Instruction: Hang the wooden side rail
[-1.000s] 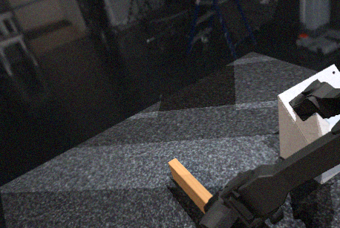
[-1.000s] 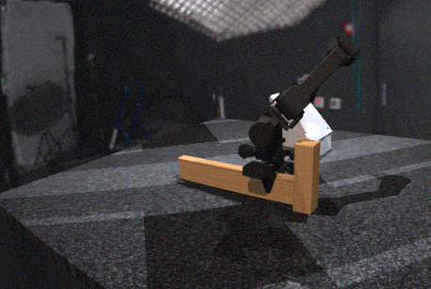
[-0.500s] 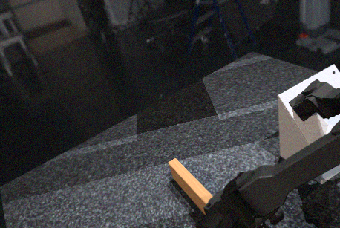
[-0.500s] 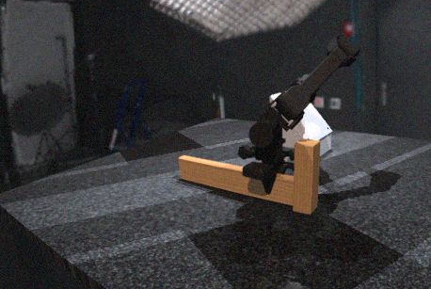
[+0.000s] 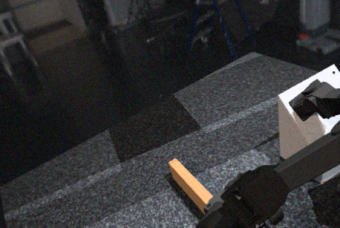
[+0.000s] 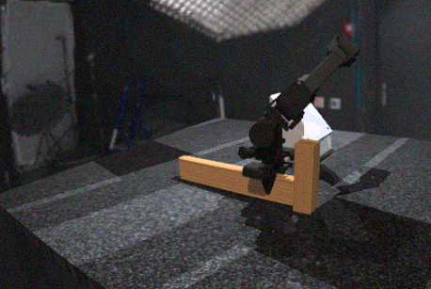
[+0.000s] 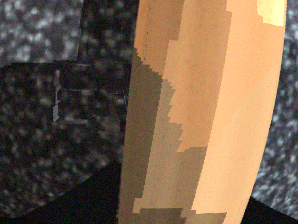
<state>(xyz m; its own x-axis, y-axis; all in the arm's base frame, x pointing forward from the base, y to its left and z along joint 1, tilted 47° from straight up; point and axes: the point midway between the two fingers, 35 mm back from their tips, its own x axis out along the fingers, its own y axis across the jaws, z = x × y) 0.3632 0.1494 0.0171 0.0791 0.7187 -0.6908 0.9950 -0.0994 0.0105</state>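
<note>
Right now the wooden headboard post is 10 cm to the left of my gripper tip and 5 cm above it.
</note>
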